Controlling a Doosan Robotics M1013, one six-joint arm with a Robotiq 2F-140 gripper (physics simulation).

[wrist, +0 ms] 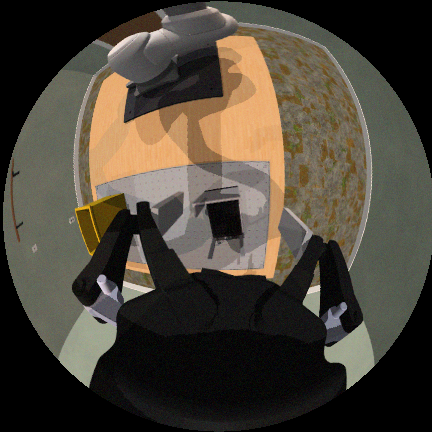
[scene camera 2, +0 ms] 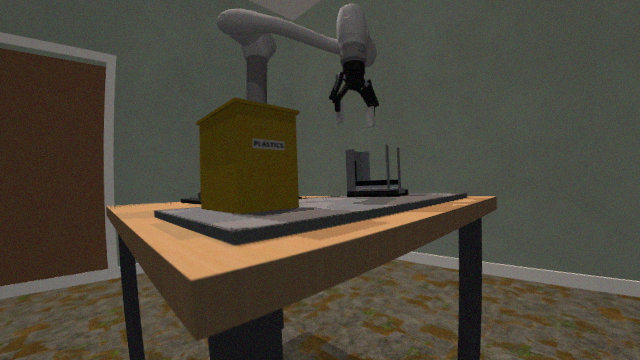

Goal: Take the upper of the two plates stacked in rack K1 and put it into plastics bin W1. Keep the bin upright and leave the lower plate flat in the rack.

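Frame: origin at the arm's base, x ahead, y left, z up, level; metres.
Seen in the pictures: gripper, fingertip midpoint: (wrist: 232, 209) (scene camera 2: 356, 124); arm's base at its link origin: (wrist: 156, 73).
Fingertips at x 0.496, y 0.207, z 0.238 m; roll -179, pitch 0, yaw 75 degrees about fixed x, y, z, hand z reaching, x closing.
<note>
Offsets run from my fingertips to a thing's top centre. Level surfaces: height alone.
Rack K1 @(dx +0.085, dy -0.030, dz -0.093 m) (scene camera 2: 351, 172) (wrist: 222, 195) stands on the grey board, with a tall back panel and thin upright posts. A black plate @(dx +0.075, dy -0.031, dz -0.191 m) (scene camera 2: 377, 182) (wrist: 225, 219) lies flat in it as the upper one. The lower plate is hidden from above, and its edge is hard to tell apart from the rack's dark base in the scene view. Plastics bin W1 @(dx +0.045, dy -0.455, dz -0.058 m) (scene camera 2: 250, 165) (wrist: 107, 212) is yellow and upright at the board's other end. My gripper (scene camera 2: 355, 118) (wrist: 232, 209) is open and empty, pointing down above the rack, clearly apart from it.
The grey board @(dz -0.238 m) (scene camera 2: 190, 218) (wrist: 255, 180) lies on the wooden table @(dz -0.251 m) (scene camera 2: 235, 260) (wrist: 250, 125). The arm's dark base plate (wrist: 200, 82) is at the table's far end in the wrist view. The rack's posts and back panel stand up above the plates.
</note>
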